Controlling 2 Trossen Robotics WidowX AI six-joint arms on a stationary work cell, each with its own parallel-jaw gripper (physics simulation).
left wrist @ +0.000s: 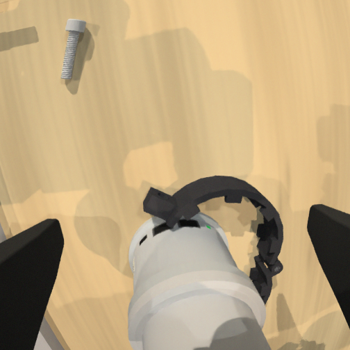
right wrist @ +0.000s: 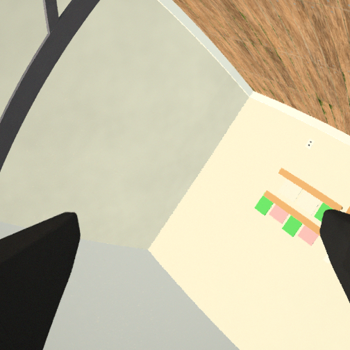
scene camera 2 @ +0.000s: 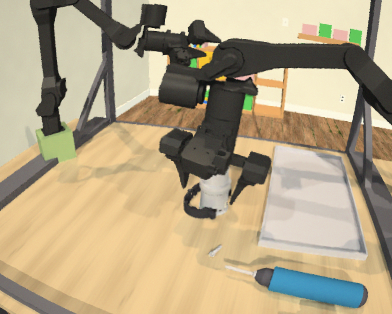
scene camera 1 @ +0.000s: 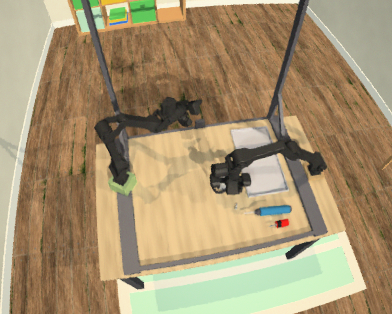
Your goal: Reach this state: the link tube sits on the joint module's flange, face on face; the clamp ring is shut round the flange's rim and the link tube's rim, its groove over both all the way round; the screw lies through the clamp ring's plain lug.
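Places are measured from the left arm's base along level axes (x back, y left, z down), in centimetres.
Pixels of known places: left gripper, fingertip midpoint: (scene camera 2: 207, 195) (scene camera 1: 226, 188); right gripper, fingertip midpoint: (scene camera 2: 213, 48) (scene camera 1: 195, 100); left arm's base at its link origin: (scene camera 1: 314, 169); right arm's base at its link origin: (scene camera 2: 52, 130) (scene camera 1: 120, 178).
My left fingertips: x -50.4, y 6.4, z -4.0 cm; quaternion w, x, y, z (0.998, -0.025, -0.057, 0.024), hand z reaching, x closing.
For each thing: its top centre in the pictures, then the offset to it from my left fingertips. "spot": a spot on its surface instead.
- pale grey link tube at its top centre: (scene camera 2: 218, 136) dx -0.1, dy -5.7, dz -9.3 cm
- joint module at its top centre: (scene camera 2: 215, 181) dx -0.1, dy -5.7, dz +0.3 cm
- grey tray at its top centre: (scene camera 2: 313, 187) (scene camera 1: 258, 158) dx +21.4, dy -18.1, dz +5.1 cm
- blue-handled screwdriver at a spot on its surface: (scene camera 2: 304, 285) spot: dx +20.0, dy +13.8, dz +3.1 cm
- small red tool at its top centre: (scene camera 1: 279, 223) dx +22.7, dy +19.8, dz +3.3 cm
- green block at its top centre: (scene camera 2: 52, 130) (scene camera 1: 120, 178) dx -50.6, dy -10.6, dz -1.8 cm
The pale grey link tube (scene camera 2: 216, 185) stands upright on the joint module (scene camera 2: 213, 204) in the middle of the table. They also show in the left wrist view, the link tube (left wrist: 198, 312) above the joint module (left wrist: 180, 246). The black clamp ring (left wrist: 239, 222) hangs open beside the module, one lug (left wrist: 160, 205) against it; it also shows in scene camera 2 (scene camera 2: 195, 207). The screw (left wrist: 72, 48) lies loose on the table, seen too in scene camera 2 (scene camera 2: 215, 250). My left gripper (scene camera 2: 208, 190) is open, its fingers on either side of the tube without touching it. My right gripper (scene camera 2: 201, 42) is open and empty, held high beyond the table's back edge.
A grey tray (scene camera 2: 308, 199) lies at the right of the module. A blue-handled screwdriver (scene camera 2: 304, 285) and a small red tool (scene camera 1: 282, 223) lie near the front right. A green block (scene camera 2: 56, 144) holds the right arm's base at the left.
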